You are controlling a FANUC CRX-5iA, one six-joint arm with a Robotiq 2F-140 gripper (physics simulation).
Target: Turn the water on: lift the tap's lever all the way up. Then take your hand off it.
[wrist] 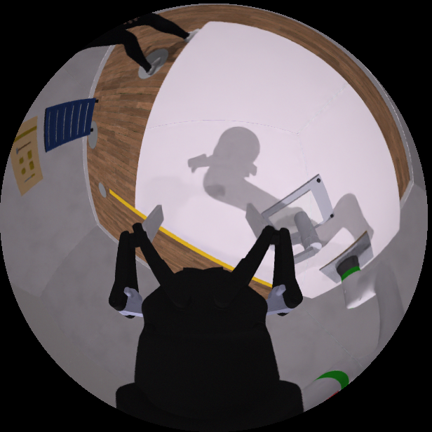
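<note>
My gripper is open, its two grey fingertips wide apart above the white surface, with nothing between them. A grey cylindrical piece, which looks like part of the tap, stands at the right by a flat grey metal frame. It is beyond the right fingertip and apart from it. The right finger hides part of the frame's near left side. The tap's lever cannot be made out clearly, so its angle cannot be told.
The robot's base, with a green ring, stands at the lower right on a grey plate. A yellow strip crosses behind the fingers. Dark legs stand at the upper left. A blue slatted panel and a tan board are at the far left.
</note>
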